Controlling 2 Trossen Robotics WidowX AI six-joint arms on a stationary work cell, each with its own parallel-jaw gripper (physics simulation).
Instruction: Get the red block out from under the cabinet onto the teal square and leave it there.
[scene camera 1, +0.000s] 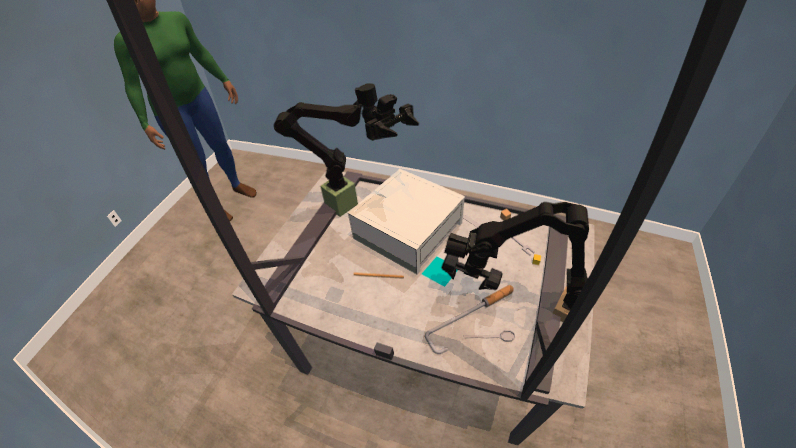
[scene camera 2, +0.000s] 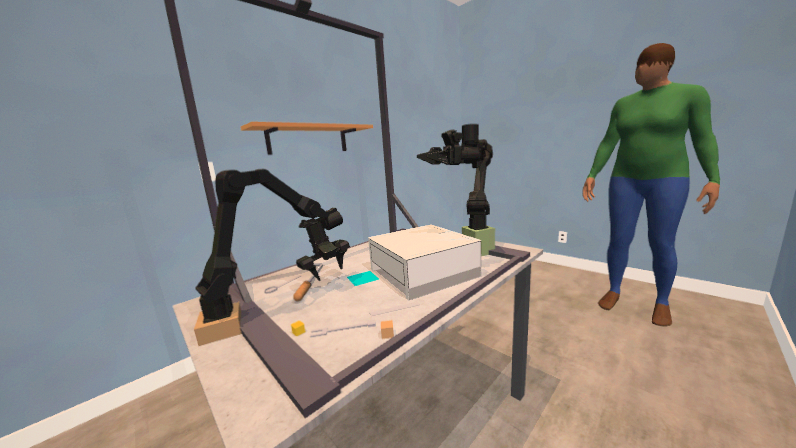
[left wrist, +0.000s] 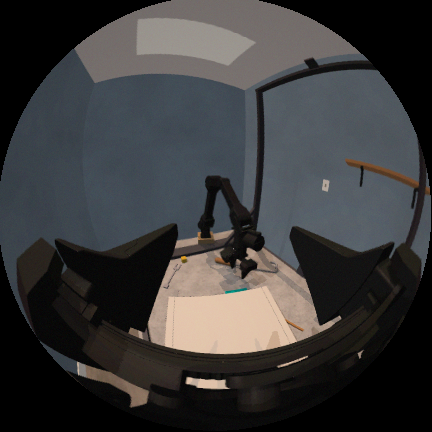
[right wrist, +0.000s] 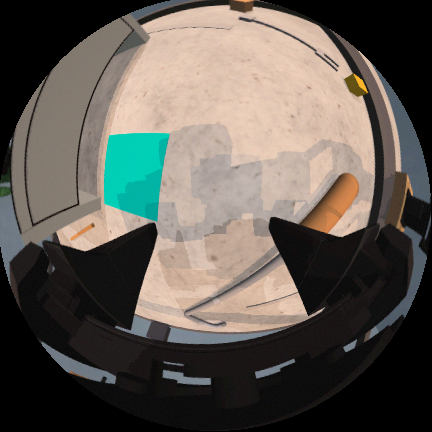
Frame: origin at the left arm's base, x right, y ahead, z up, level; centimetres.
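Seen in the pictures: left gripper, fingertip midpoint: (scene camera 1: 408, 129) (scene camera 2: 421, 156) (left wrist: 236, 231); right gripper, fingertip midpoint: (scene camera 1: 466, 283) (scene camera 2: 331, 274) (left wrist: 236, 273) (right wrist: 213, 225); left arm's base, link origin: (scene camera 1: 337, 184) (scene camera 2: 478, 227); right arm's base, link origin: (scene camera 2: 218, 314) (left wrist: 205, 235).
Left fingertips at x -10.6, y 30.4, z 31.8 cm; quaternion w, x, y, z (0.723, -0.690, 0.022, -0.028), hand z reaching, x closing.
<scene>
Offsets run from my left fingertips to a thing's middle. "pt": to the spot under its first point.
The cream cabinet {dx +2.8, dy +0.6, dz -36.4 cm} (scene camera 1: 409, 208) (scene camera 2: 442, 267) (left wrist: 225, 320) (right wrist: 60, 125) stands on the table. The teal square {pt dx +10.8, dy +21.3, dz -43.1 cm} (scene camera 1: 436, 271) (scene camera 2: 363, 278) (left wrist: 236, 291) (right wrist: 132, 170) lies flat beside it. The red block does not show in any view. A hooked metal tool with an orange handle {dx +17.6, dy +43.5, dz -41.9 cm} (scene camera 1: 498, 296) (scene camera 2: 302, 290) (right wrist: 337, 200) lies near the square. My right gripper (scene camera 1: 469, 281) (scene camera 2: 329, 272) (right wrist: 213, 225) is open and empty, pointing down above the table between the square and the handle. My left gripper (scene camera 1: 405, 125) is open and empty, high above the cabinet.
A yellow cube {dx -16.0, dy +46.3, dz -41.9 cm} (scene camera 1: 536, 259) (scene camera 2: 298, 328) (right wrist: 356, 85), an orange cube {dx -27.5, dy +25.1, dz -41.6 cm} (scene camera 1: 505, 213) (scene camera 2: 387, 328) and a fork-ended tool {dx -19.9, dy +35.0, dz -42.8 cm} (scene camera 2: 345, 328) lie near one long edge. An orange stick {dx +25.6, dy +7.6, dz -42.8 cm} (scene camera 1: 378, 275) lies in front of the cabinet. A ring-ended tool {dx +19.5, dy +50.3, dz -42.7 cm} (scene camera 1: 506, 336) lies beside the hooked tool.
</scene>
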